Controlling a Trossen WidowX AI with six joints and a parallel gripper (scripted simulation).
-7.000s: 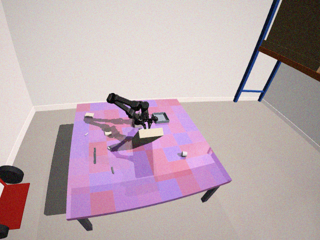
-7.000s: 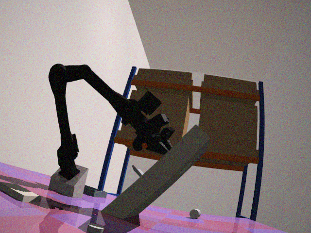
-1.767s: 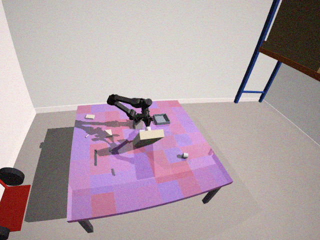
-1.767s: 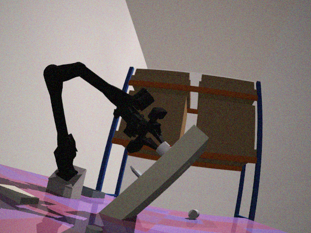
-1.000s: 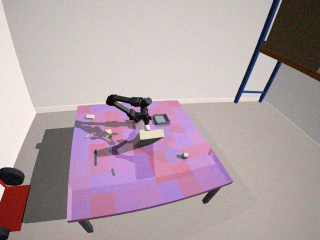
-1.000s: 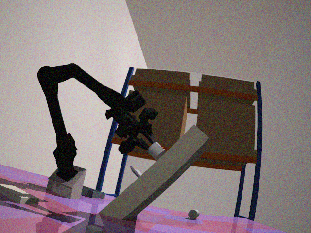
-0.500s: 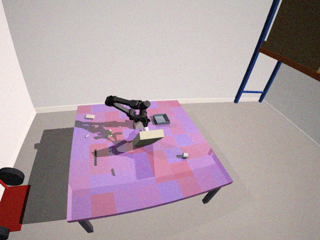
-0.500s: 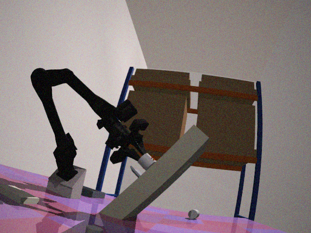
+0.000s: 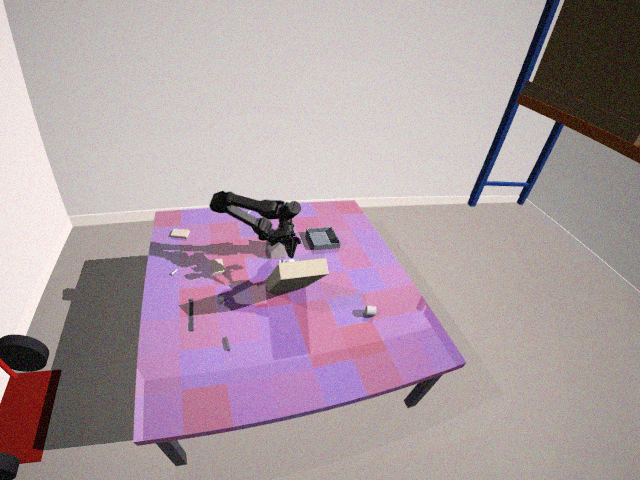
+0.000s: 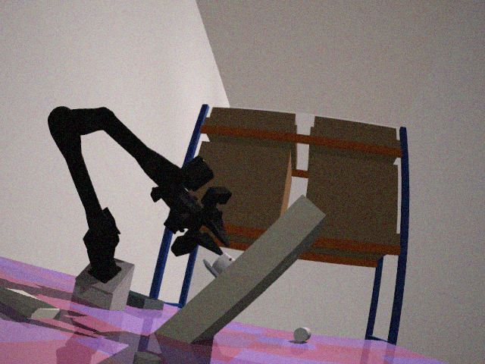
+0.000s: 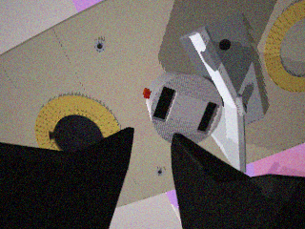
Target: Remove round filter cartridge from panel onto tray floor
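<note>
The white round filter cartridge is 2 cm below my gripper tip and 1 cm ahead of it. Round my gripper tip: sloped service panel (5 cm below, 5 cm ahead); grey tray (36 cm behind, 25 cm to the left, 19 cm below).
</note>
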